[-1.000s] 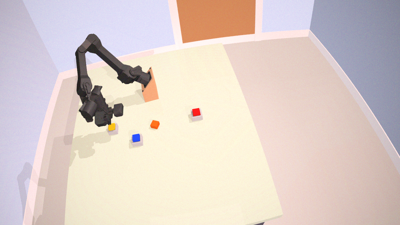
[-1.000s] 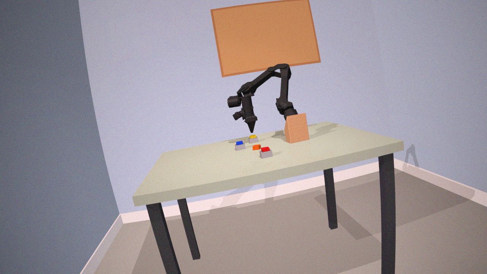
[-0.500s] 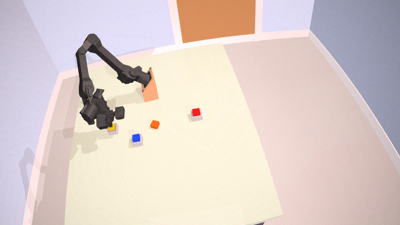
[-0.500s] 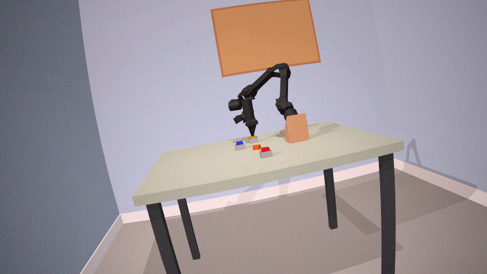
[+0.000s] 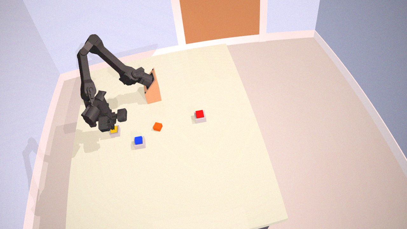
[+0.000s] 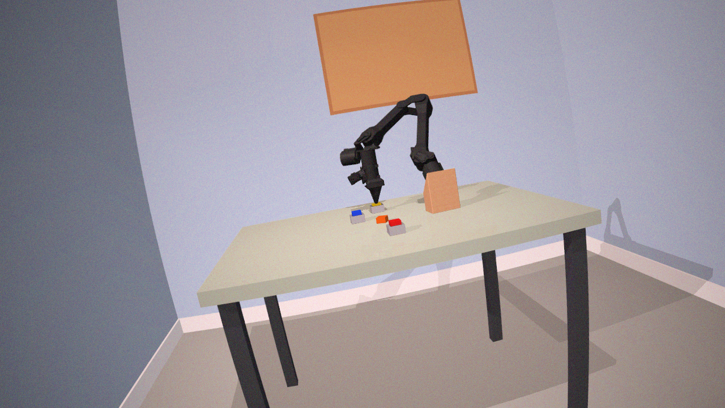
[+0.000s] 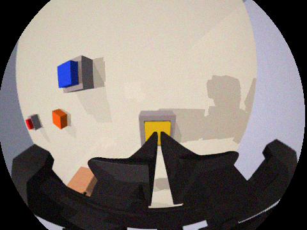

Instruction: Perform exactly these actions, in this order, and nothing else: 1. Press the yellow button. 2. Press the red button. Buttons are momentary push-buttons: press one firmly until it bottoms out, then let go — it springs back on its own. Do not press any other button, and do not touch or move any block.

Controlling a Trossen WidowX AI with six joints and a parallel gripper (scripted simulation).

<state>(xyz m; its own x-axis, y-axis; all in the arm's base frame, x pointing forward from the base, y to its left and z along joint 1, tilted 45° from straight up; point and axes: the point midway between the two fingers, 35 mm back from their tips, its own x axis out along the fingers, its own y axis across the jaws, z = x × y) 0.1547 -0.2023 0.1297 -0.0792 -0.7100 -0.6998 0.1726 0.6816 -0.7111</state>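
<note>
My gripper tip is now 10 mm above the yellow button. Also, from my gripper tip: orange block 210 mm to the left, 50 mm ahead, 20 mm below; red button 400 mm to the left, 70 mm ahead; blue button 110 mm to the left, 110 mm ahead.
</note>
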